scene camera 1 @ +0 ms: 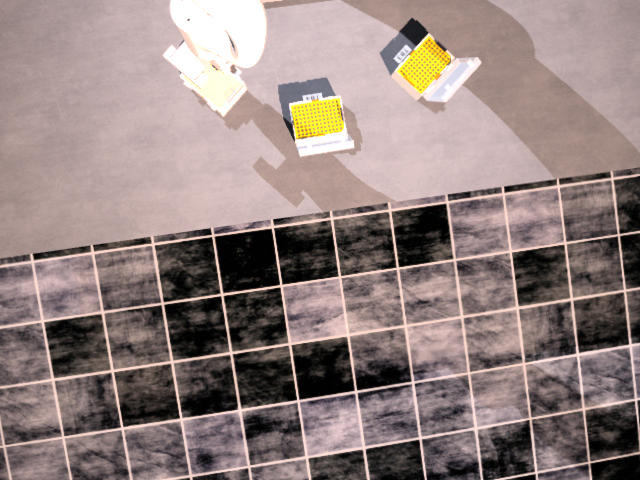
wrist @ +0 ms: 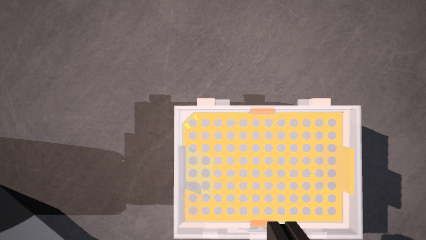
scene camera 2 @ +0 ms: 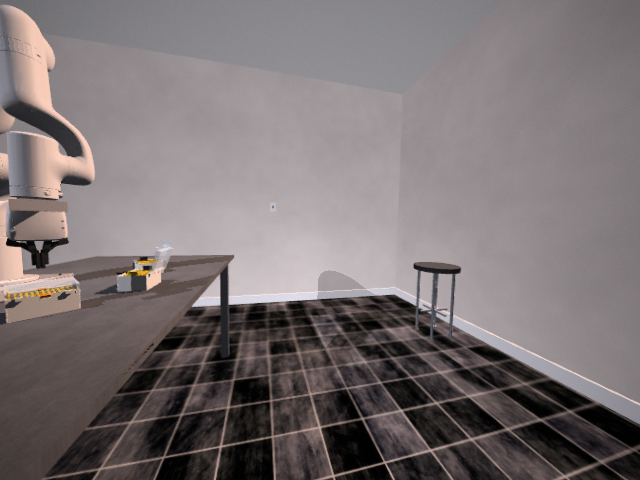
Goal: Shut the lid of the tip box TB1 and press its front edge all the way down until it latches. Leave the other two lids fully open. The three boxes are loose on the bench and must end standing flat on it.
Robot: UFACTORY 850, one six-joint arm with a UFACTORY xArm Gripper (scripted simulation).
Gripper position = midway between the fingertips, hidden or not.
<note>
In view: my gripper (scene camera 2: 40, 267) and a tip box (wrist: 200, 102).
</note>
